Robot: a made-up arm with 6 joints.
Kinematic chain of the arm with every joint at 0, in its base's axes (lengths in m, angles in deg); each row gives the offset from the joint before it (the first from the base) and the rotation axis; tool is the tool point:
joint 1: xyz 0 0 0.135 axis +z
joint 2: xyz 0 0.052 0 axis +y
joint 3: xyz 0 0 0.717 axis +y
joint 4: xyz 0 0 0.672 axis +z
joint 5: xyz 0 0 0 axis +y
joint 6: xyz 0 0 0.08 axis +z
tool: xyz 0 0 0
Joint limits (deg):
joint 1: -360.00..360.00
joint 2: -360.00..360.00
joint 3: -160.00..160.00
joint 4: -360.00..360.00
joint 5: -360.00..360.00
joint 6: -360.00..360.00
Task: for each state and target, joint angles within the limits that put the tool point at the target. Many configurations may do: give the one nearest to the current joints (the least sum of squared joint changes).
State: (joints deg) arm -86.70 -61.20 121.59 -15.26 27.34 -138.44
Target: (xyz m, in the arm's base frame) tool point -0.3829 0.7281 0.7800
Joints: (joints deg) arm -59.31 -97.39 86.40 -16.70 24.65 -138.44
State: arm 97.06 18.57 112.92 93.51 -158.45 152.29
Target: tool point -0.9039 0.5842 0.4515
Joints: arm 146.01 45.16 63.21 90.96 -157.16 152.29
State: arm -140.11 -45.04 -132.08 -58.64 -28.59 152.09
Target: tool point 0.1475 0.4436 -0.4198
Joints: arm -99.07 -77.68 -119.84 -57.65 -20.52 152.09
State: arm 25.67 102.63 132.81 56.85 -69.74 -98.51
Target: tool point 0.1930 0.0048 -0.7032
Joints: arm 5.01 115.25 108.52 58.66 -69.68 -98.51
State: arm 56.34 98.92 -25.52 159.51 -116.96 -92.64
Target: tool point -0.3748 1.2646 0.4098
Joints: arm 105.22 86.62 -24.00 162.47 -111.81 -92.64
